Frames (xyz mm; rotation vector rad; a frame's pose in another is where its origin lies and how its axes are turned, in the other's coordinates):
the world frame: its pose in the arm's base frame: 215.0 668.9 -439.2 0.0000 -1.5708 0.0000
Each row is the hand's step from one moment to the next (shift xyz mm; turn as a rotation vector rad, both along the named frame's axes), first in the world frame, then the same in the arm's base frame.
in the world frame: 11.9 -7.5 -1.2 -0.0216 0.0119 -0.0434
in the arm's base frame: 1.2 -7.5 11.9 0.0434 0.0119 -0.0216
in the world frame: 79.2 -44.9 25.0 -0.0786 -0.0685 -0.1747
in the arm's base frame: -25.0 -44.9 79.2 0.1747 -0.0685 -0.0786
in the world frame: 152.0 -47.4 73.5 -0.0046 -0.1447 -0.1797
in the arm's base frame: -73.5 -47.4 152.0 0.1797 -0.1447 -0.0046
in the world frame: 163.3 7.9 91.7 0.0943 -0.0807 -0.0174
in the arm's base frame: -91.7 7.9 163.3 0.0174 -0.0807 0.0943
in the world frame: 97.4 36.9 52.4 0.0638 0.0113 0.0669
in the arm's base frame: -52.4 36.9 97.4 -0.0669 0.0113 0.0638
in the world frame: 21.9 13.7 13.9 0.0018 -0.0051 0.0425
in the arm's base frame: -13.9 13.7 21.9 -0.0425 -0.0051 0.0018
